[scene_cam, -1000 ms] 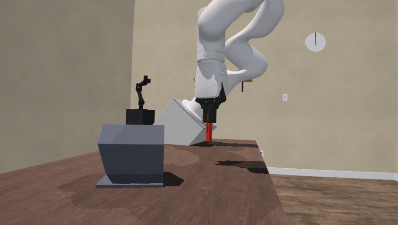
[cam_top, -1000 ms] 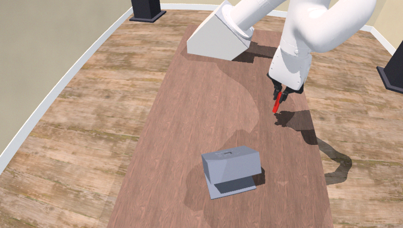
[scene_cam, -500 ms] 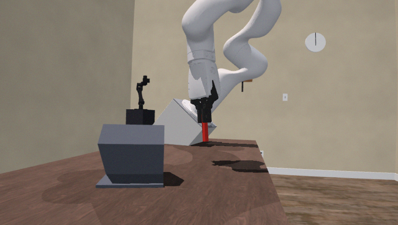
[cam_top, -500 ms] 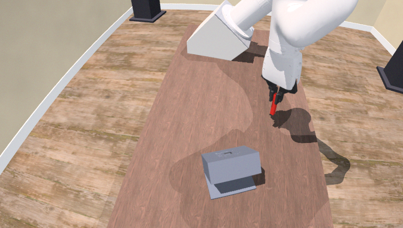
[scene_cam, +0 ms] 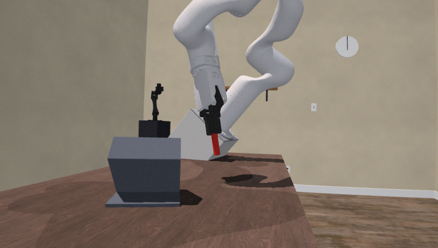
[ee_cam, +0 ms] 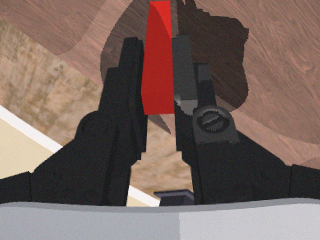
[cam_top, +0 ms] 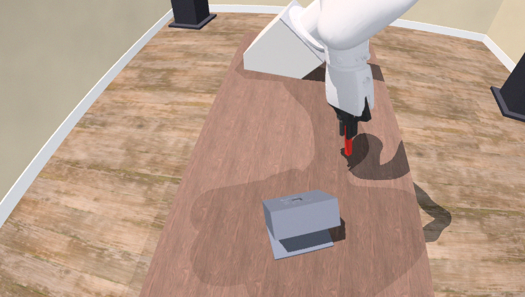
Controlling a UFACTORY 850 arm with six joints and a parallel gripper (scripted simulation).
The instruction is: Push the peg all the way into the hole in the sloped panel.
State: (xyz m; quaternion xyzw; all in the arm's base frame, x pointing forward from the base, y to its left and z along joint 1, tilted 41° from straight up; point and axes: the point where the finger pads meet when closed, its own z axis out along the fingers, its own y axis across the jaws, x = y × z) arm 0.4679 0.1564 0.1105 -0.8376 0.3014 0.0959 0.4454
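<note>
Now: hand 3 cm above the red peg and 1 cm to the right of it. From my hand the other things lie so: grey base plate 21 cm ahead, 14 cm below, 5 cm to the right.
</note>
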